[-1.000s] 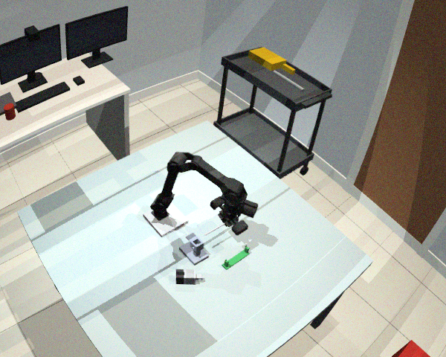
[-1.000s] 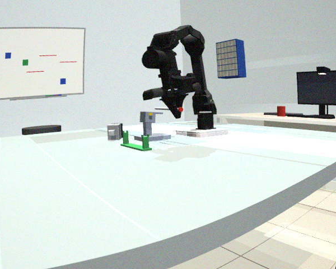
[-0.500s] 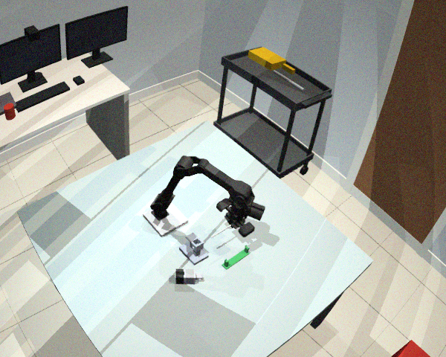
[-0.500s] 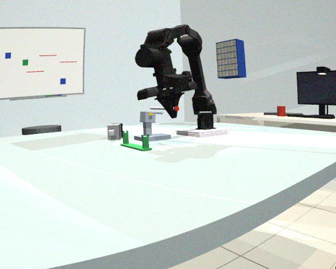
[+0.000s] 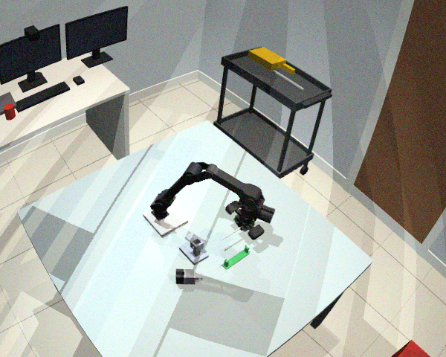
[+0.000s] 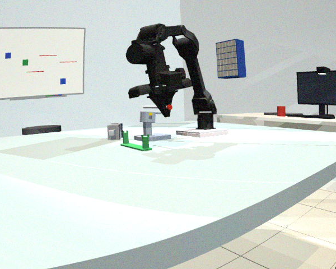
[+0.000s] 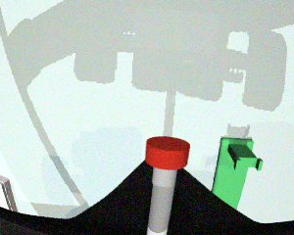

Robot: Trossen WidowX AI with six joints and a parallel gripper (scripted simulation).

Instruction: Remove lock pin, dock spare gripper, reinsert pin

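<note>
The green cradle is 60 mm ahead of my gripper tip, 80 mm to the right of it and 70 mm below it. The rest, counted from my gripper tip: grey mount (70 mm behind, 200 mm to the right, 40 mm below); then spare gripper (20 mm ahead, 310 mm to the right, 60 mm below).
</note>
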